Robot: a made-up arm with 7 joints. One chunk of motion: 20 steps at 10 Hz.
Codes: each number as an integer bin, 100 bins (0 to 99) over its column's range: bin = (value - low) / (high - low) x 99, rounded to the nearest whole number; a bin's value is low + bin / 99 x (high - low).
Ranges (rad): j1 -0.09..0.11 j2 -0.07..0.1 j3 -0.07..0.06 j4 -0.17..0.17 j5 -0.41..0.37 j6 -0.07..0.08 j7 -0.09..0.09
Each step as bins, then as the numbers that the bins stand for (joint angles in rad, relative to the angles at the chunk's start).
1 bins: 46 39 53 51 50 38 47
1 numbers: 0.0029 -0.0030 -0.0004 0.0052 -0.0161 -0.0124 -0.0045
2 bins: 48 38 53 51 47 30 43
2 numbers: 0.0070 -0.0047 -0.0004 0.0052 -0.0397 -0.0245 -0.0118
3 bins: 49 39 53 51 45 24 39
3 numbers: 0.0090 -0.0030 -0.0004 0.0052 -0.0555 -0.0336 -0.0191
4 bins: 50 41 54 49 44 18 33
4 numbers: 0.0110 0.0004 0.0009 -0.0017 -0.0633 -0.0427 -0.0300
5 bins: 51 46 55 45 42 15 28
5 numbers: 0.0130 0.0090 0.0022 -0.0155 -0.0791 -0.0473 -0.0391
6 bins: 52 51 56 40 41 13 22
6 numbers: 0.0151 0.0176 0.0035 -0.0326 -0.0870 -0.0503 -0.0500
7 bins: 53 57 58 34 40 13 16
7 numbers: 0.0171 0.0279 0.0062 -0.0532 -0.0948 -0.0503 -0.0609
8 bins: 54 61 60 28 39 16 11
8 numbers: 0.0191 0.0347 0.0088 -0.0738 -0.1027 -0.0458 -0.0700
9 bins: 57 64 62 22 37 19 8
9 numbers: 0.0252 0.0399 0.0114 -0.0944 -0.1185 -0.0412 -0.0755
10 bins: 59 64 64 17 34 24 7
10 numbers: 0.0292 0.0399 0.0140 -0.1116 -0.1421 -0.0336 -0.0773
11 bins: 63 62 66 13 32 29 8
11 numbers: 0.0373 0.0365 0.0167 -0.1254 -0.1579 -0.0261 -0.0755
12 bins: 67 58 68 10 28 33 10
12 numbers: 0.0454 0.0296 0.0193 -0.1357 -0.1894 -0.0200 -0.0718
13 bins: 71 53 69 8 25 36 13
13 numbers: 0.0534 0.0210 0.0206 -0.1425 -0.2130 -0.0155 -0.0664
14 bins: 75 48 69 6 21 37 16
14 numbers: 0.0615 0.0124 0.0206 -0.1494 -0.2445 -0.0139 -0.0609
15 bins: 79 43 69 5 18 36 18
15 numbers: 0.0696 0.0038 0.0206 -0.1528 -0.2682 -0.0155 -0.0573
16 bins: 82 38 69 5 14 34 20
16 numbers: 0.0757 -0.0047 0.0206 -0.1528 -0.2997 -0.0185 -0.0536
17 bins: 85 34 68 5 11 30 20
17 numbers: 0.0817 -0.0116 0.0193 -0.1528 -0.3233 -0.0245 -0.0536
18 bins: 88 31 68 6 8 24 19
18 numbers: 0.0878 -0.0168 0.0193 -0.1494 -0.3470 -0.0336 -0.0555
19 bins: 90 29 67 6 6 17 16
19 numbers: 0.0918 -0.0202 0.0180 -0.1494 -0.3627 -0.0442 -0.0609
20 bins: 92 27 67 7 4 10 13
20 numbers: 0.0959 -0.0236 0.0180 -0.1460 -0.3785 -0.0548 -0.0664
